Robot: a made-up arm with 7 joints.
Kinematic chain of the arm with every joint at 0, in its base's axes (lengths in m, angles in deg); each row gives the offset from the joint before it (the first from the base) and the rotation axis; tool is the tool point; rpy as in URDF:
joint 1: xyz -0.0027 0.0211 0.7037 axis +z
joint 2: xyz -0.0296 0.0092 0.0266 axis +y
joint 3: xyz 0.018 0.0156 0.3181 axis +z
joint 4: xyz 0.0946 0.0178 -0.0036 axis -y
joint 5: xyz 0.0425 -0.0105 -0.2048 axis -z
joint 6: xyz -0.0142 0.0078 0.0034 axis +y
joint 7: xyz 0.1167 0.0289 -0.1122 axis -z
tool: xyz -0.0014 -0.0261 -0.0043 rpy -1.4 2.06 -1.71
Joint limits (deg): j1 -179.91..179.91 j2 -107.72..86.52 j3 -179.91..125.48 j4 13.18..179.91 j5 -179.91..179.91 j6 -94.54..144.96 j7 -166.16..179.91
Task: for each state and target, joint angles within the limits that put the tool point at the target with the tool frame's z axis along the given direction. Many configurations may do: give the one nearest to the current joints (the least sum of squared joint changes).
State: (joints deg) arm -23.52 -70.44 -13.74 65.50 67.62 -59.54 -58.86
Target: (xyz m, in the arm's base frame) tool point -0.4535 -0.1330 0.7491 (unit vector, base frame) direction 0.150 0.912 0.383
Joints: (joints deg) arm -9.55 -100.66 -44.63 75.07 77.31 -69.25 -62.44
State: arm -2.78 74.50 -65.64 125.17 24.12 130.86 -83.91
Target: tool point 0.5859 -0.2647 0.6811 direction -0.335 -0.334 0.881
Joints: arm -14.36 64.02 -46.99 131.94 72.40 84.22 -86.58
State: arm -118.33 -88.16 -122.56 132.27 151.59 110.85 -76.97
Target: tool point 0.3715 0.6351 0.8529 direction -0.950 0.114 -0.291
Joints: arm -135.59 -79.52 -93.09 133.04 174.44 97.38 -77.46
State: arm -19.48 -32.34 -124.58 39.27 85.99 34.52 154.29
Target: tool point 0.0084 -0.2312 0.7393 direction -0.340 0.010 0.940
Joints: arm -6.02 -4.76 -84.36 13.18 42.70 20.26 132.31
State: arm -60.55 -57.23 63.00 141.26 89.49 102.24 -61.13
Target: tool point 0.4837 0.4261 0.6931 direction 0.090 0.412 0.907
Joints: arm -103.65 -84.89 74.64 123.46 73.31 117.49 -59.84
